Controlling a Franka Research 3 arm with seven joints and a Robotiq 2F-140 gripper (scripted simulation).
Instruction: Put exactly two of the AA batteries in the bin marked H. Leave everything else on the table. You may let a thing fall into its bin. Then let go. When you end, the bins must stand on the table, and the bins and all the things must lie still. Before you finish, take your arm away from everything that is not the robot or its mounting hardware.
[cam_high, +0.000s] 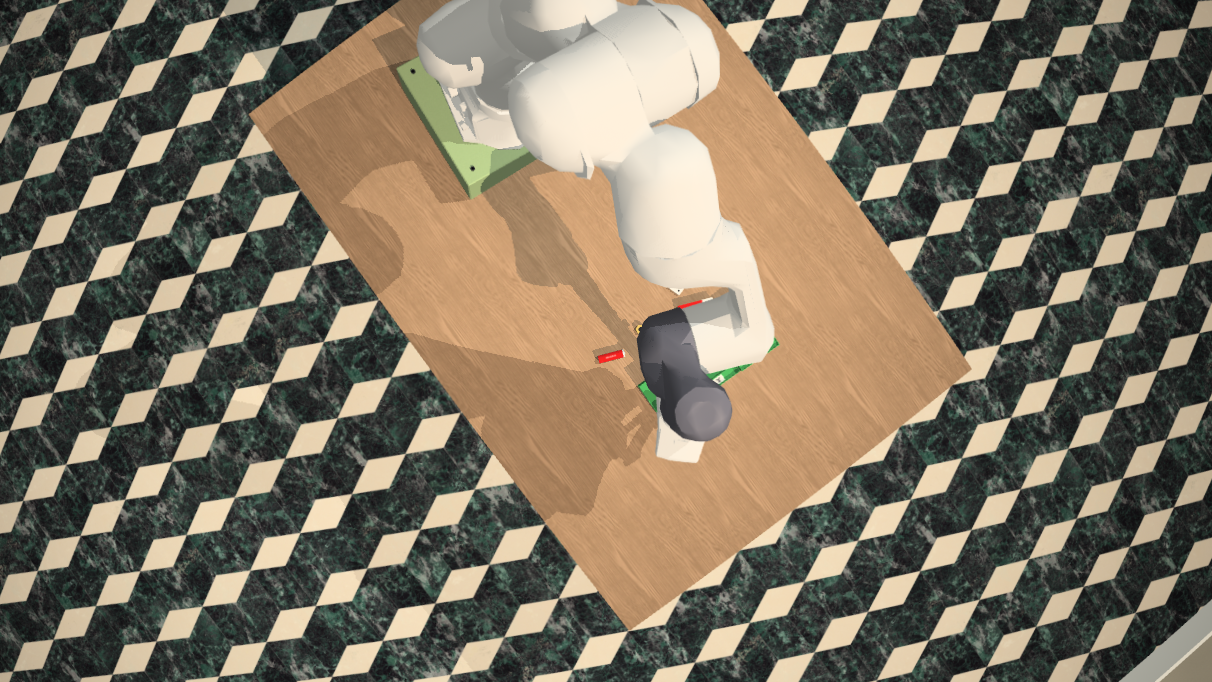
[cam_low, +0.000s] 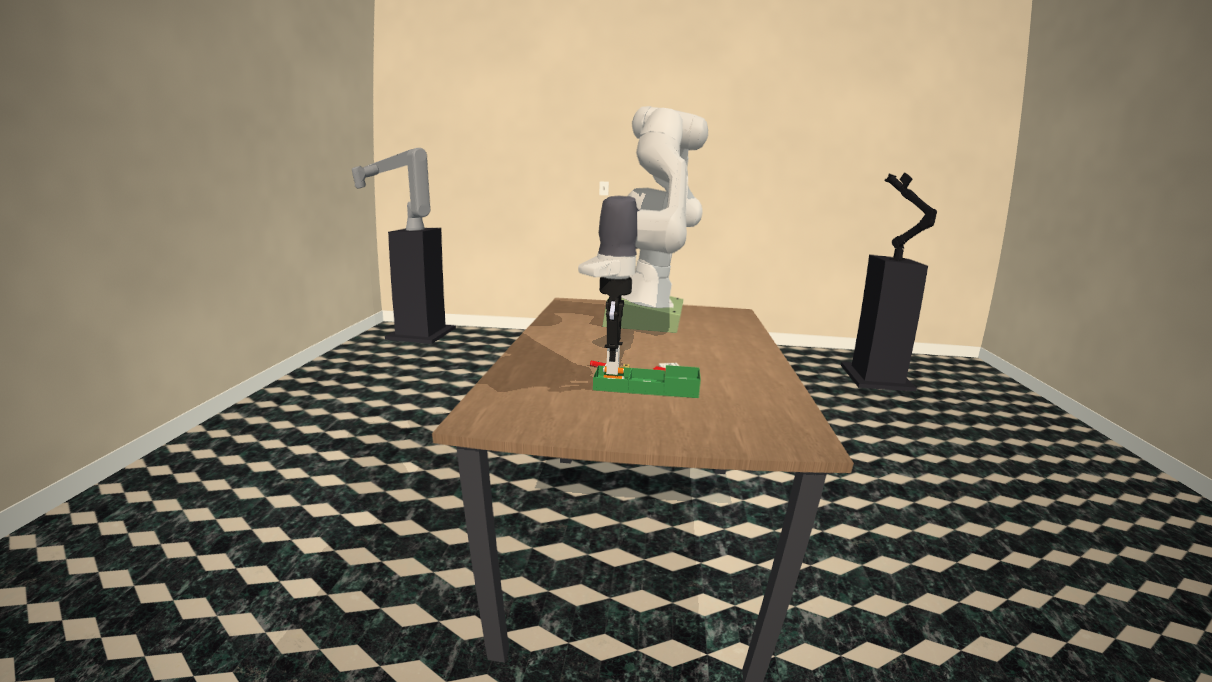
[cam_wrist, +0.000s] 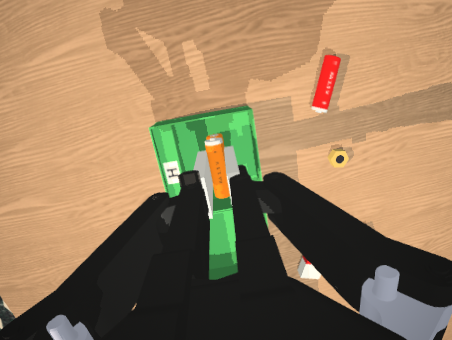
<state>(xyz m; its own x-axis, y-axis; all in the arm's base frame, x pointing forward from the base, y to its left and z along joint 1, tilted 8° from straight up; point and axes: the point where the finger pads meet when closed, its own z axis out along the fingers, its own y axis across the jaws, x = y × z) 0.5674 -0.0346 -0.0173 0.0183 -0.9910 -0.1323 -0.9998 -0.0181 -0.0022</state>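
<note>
My hand is 30 mm above the orange AA battery. From my hand the other things lie so: red cylinder (110 mm behind, 60 mm below, 50 mm to the right); then small brass nut (120 mm behind, 60 mm below, 20 mm to the left); then green bin marked H (90 mm to the left, 40 mm below, 10 mm ahead).
</note>
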